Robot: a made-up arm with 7 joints. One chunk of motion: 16 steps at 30 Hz.
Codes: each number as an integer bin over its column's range. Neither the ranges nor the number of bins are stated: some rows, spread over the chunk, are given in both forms.
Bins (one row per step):
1: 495 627 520 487 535 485 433
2: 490 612 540 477 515 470 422
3: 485 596 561 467 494 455 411
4: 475 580 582 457 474 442 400
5: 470 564 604 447 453 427 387
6: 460 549 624 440 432 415 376
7: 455 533 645 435 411 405 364
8: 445 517 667 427 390 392 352
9: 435 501 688 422 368 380 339
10: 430 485 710 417 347 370 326
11: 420 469 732 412 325 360 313
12: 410 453 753 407 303 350 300
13: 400 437 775 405 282 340 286
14: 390 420 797 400 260 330 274
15: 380 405 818 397 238 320 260
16: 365 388 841 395 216 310 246
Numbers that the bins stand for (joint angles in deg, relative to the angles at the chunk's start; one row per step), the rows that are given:
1: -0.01 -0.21 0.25 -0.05 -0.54 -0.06 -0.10
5: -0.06 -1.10 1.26 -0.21 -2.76 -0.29 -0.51
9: -0.13 -1.98 2.26 -0.31 -5.05 -0.48 -0.95
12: -0.18 -2.65 3.05 -0.37 -6.81 -0.60 -1.30
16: -0.27 -3.56 4.10 -0.42 -9.16 -0.76 -1.78
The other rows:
2: -0.02 -0.42 0.49 -0.09 -1.08 -0.12 -0.20
3: -0.03 -0.65 0.74 -0.13 -1.65 -0.18 -0.30
4: -0.05 -0.87 0.99 -0.17 -2.19 -0.23 -0.40
6: -0.08 -1.31 1.50 -0.24 -3.32 -0.34 -0.61
7: -0.09 -1.53 1.75 -0.26 -3.89 -0.38 -0.72
8: -0.11 -1.75 2.01 -0.29 -4.46 -0.43 -0.83
10: -0.14 -2.20 2.53 -0.33 -5.62 -0.52 -1.06
11: -0.16 -2.43 2.79 -0.35 -6.22 -0.56 -1.18
13: -0.20 -2.88 3.31 -0.38 -7.38 -0.64 -1.42
14: -0.22 -3.11 3.57 -0.40 -7.97 -0.68 -1.53
15: -0.24 -3.32 3.83 -0.41 -8.57 -0.72 -1.66

